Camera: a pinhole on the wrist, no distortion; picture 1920 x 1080 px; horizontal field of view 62.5 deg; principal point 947.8 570.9 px. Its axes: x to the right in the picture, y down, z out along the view. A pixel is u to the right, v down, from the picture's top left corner.
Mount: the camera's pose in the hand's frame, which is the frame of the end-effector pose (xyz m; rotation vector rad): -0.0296 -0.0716 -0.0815 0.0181 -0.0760 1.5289
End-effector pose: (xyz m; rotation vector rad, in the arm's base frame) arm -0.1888 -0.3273 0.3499 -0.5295 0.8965 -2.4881
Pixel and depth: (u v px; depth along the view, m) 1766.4 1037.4 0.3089
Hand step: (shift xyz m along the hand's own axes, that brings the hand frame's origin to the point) -0.1260 0.0733 0.2331
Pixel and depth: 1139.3 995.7 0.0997
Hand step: -0.0597 -0.0644 0.0177
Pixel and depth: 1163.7 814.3 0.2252
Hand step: -0.0716 -0.0529 0.1438
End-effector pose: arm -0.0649 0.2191 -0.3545 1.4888 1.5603 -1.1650
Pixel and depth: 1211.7 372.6 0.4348
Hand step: 0.0111 -0.0274 0.3586
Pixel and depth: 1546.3 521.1 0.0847
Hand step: -0.0289 -0.0448 0.0050
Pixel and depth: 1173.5 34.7 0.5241
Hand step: 0.1307 -0.0357 0.4522
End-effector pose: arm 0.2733 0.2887 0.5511 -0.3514 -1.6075 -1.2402
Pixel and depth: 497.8 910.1 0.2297
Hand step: -0.0902 -0.1483 0.1419
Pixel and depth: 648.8 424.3 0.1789
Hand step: -0.0212 -0.1167 0.0955
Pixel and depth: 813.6 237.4 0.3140
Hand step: 0.0234 -0.1196 0.2325
